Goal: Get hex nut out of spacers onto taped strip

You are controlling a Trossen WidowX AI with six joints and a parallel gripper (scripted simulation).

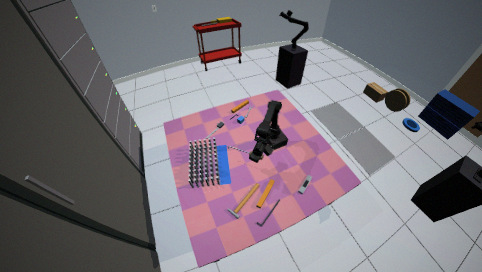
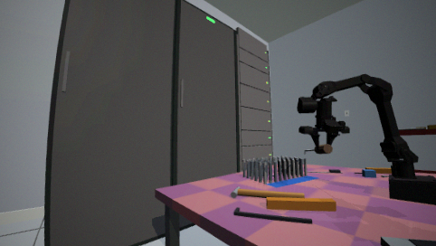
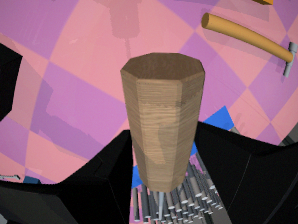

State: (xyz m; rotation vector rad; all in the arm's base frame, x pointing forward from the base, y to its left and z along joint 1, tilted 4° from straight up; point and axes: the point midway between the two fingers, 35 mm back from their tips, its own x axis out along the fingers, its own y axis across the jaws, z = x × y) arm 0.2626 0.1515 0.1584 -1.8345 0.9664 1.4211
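Right now my gripper tip is 190 mm above the blue taped strip, 180 mm short of it and 170 mm to the left of it. Also, from my gripper tip: thin-shafted pick 90 mm to the right, 60 mm ahead, 10 mm below; then grey block 300 mm to the left, 240 mm behind, 170 mm below; then blue cube 500 mm to the right, 170 mm below, 170 mm behind.
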